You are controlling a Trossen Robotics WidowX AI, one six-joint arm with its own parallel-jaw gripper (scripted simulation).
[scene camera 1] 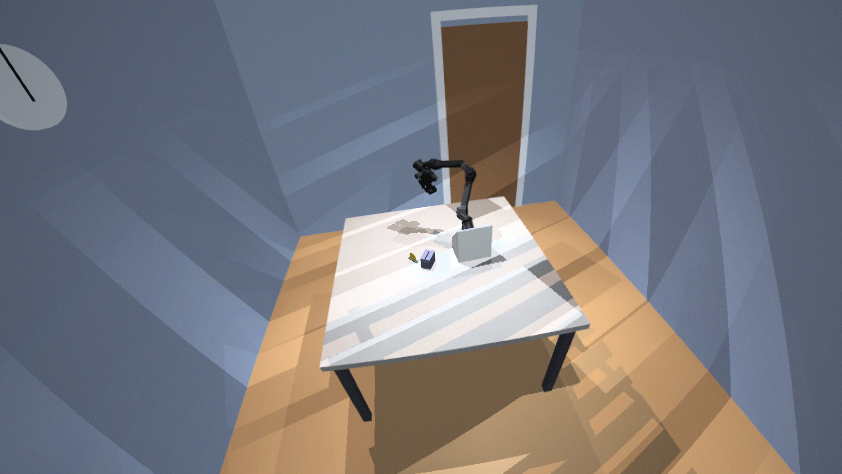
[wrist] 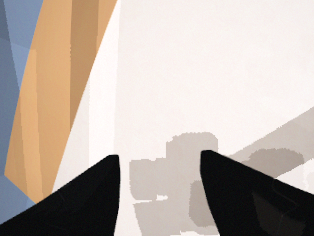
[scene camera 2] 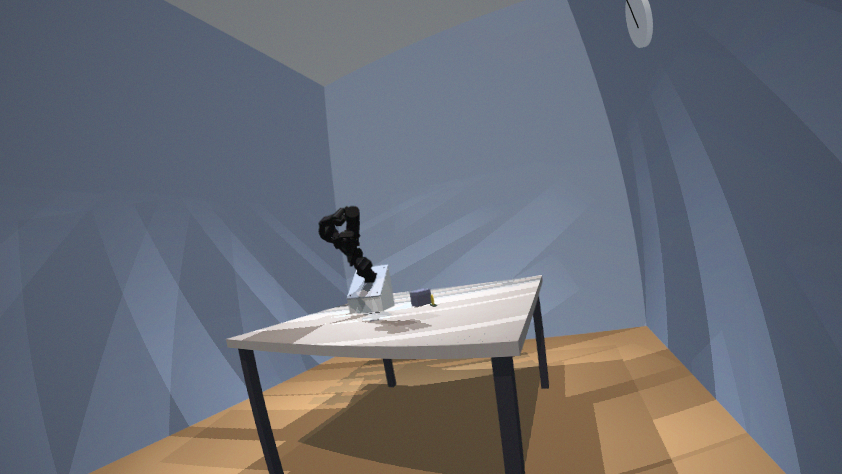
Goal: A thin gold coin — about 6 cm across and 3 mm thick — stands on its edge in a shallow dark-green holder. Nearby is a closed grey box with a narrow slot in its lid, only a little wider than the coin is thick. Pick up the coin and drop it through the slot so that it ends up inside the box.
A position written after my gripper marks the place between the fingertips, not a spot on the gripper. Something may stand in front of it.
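Scene camera 2 shows my gripper (scene camera 2: 350, 264); the wrist view likewise shows the gripper (wrist: 160, 162).
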